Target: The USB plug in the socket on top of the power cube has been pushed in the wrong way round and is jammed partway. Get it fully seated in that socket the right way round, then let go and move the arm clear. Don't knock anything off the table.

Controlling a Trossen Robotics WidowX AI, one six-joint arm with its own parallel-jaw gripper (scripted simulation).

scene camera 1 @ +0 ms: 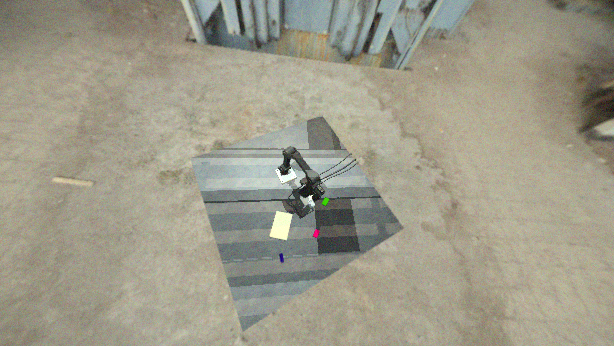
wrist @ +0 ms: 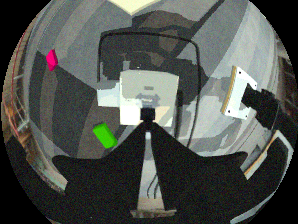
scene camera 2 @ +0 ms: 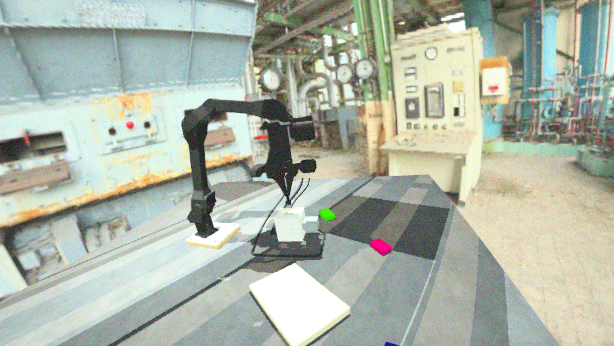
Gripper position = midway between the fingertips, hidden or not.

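There is a white power cube [scene camera 2: 288, 227] in the scene, and I can see it in the wrist view [wrist: 163, 84] as well. A dark USB plug is being carried by my gripper [scene camera 2: 287, 196], and the wrist view [wrist: 148, 126] shows me that gripper too.
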